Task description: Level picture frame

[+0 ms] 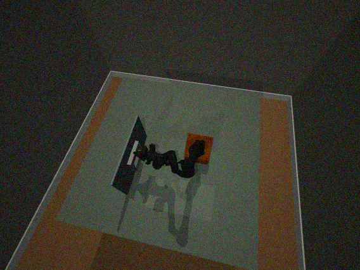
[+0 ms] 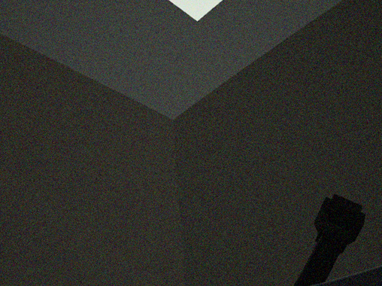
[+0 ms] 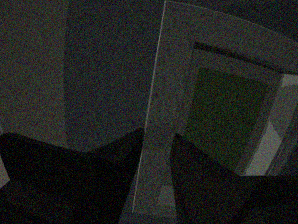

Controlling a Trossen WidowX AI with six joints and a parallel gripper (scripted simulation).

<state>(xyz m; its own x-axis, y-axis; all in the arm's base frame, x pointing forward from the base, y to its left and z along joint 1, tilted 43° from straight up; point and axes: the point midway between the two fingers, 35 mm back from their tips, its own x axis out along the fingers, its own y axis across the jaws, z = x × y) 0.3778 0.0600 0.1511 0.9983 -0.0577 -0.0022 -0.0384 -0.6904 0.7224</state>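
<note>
Right now the picture frame is 5 cm below my gripper tip and 1 cm ahead of it. Round my gripper tip: wall panel: 6 cm below, 2 cm ahead.
</note>
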